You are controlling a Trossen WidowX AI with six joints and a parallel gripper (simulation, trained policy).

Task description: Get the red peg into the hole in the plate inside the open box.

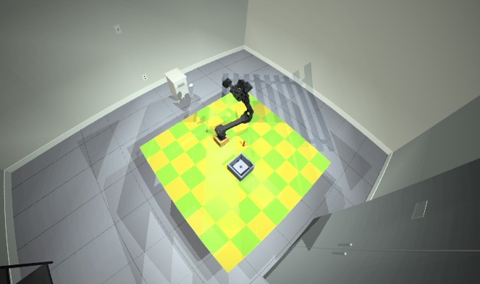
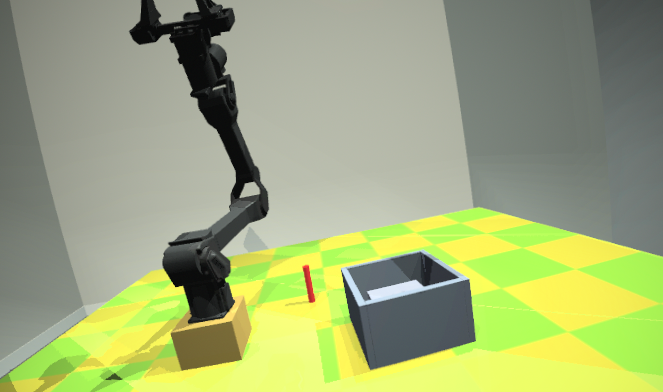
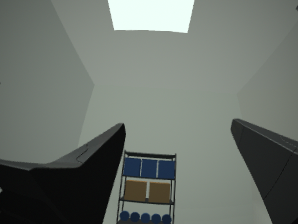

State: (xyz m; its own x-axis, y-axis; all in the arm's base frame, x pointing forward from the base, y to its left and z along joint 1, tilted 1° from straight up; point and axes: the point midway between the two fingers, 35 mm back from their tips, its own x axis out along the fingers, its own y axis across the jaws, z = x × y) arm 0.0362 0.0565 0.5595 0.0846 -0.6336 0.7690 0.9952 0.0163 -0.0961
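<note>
Now: the red peg 13 cm ahead of my gripper tip, 10 cm to the left of it and 62 cm below it. From my gripper tip the other things lie so: grey box: 30 cm ahead, 6 cm to the right, 63 cm below; white plate: 30 cm ahead, 6 cm to the right, 61 cm below.
</note>
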